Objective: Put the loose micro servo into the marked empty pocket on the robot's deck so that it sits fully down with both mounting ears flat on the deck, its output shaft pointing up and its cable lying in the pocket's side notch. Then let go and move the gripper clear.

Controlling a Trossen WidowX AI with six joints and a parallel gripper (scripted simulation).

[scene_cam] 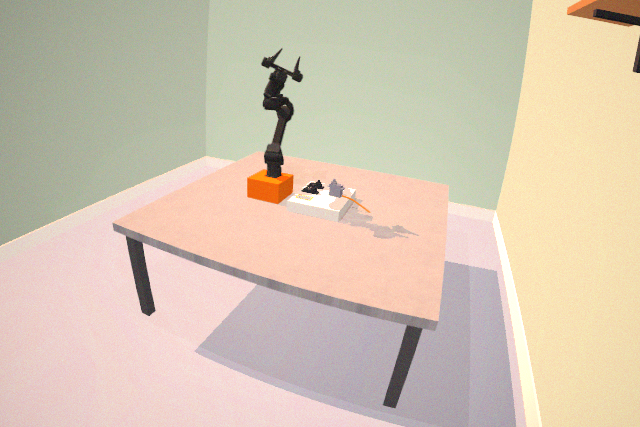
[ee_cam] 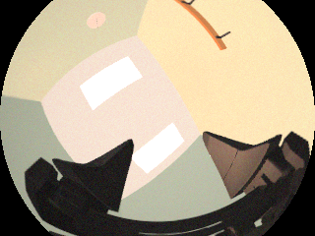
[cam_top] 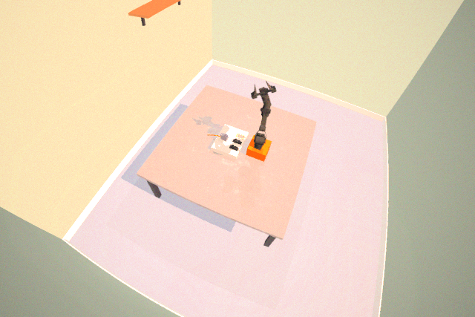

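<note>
My gripper tip is 66 cm above the deck, 20 cm short of it and 10 cm to the right of it.
</note>
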